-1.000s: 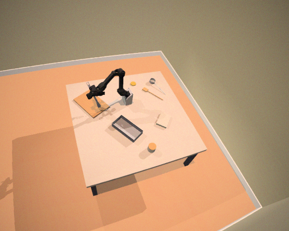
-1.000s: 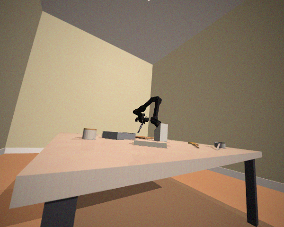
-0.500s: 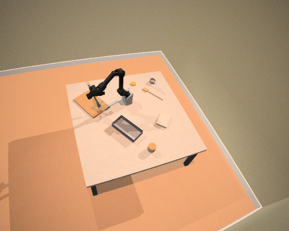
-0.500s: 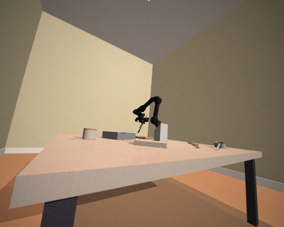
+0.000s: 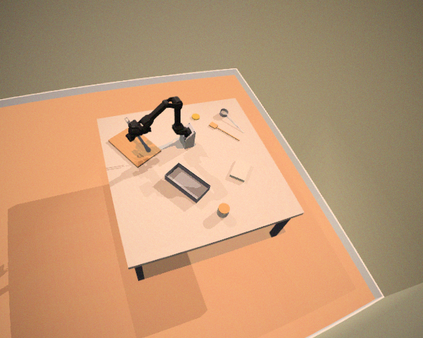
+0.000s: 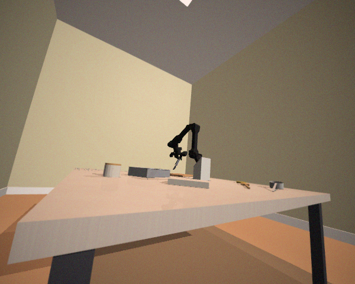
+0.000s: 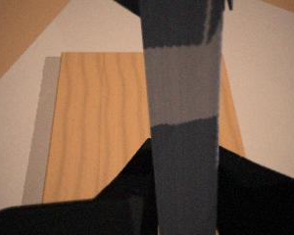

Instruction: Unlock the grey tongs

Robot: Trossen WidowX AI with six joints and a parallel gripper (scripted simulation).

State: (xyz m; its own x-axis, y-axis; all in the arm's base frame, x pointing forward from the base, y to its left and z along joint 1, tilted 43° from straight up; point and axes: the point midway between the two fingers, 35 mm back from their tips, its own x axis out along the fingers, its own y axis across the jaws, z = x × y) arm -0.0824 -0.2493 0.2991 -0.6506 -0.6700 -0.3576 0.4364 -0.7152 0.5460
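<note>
Right now the wooden board is 150 mm below my gripper tip. From my gripper tip the other things lie so: pale block: 500 mm ahead, 690 mm to the left, 150 mm below; orange disc: 160 mm behind, 600 mm to the left, 150 mm below; roasting tin: 470 mm ahead, 250 mm to the left, 130 mm below.
</note>
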